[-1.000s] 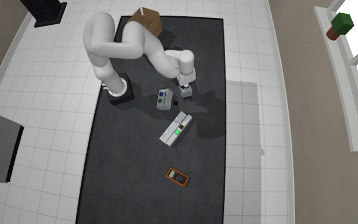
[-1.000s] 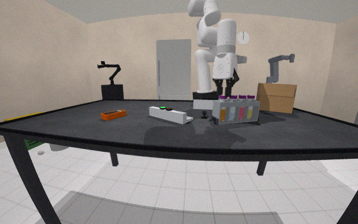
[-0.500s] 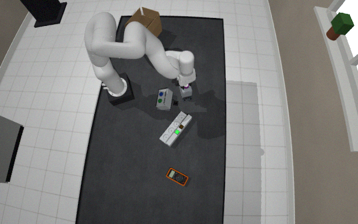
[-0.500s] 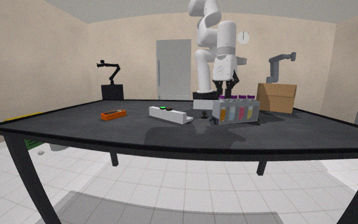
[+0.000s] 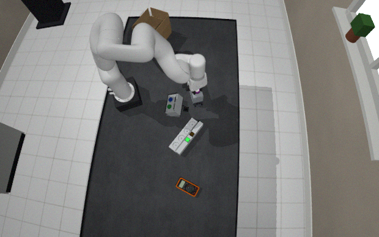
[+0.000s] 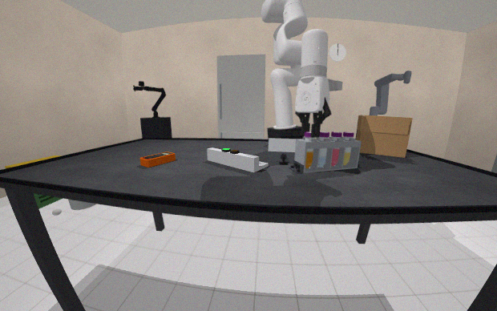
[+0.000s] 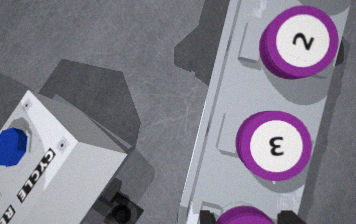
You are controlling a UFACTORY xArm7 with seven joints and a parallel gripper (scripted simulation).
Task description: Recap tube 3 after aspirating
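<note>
Now: the purple cap 10 mm behind my hand, 50 mm to the left of it and 10 mm below it. The rest, counted from my hand: blue cycle key (150 mm behind, 30 mm to the right, 60 mm below); green ready key (160 mm behind, 70 mm to the right, 60 mm below); key housing (140 mm behind, 50 mm to the right, 80 mm below).
</note>
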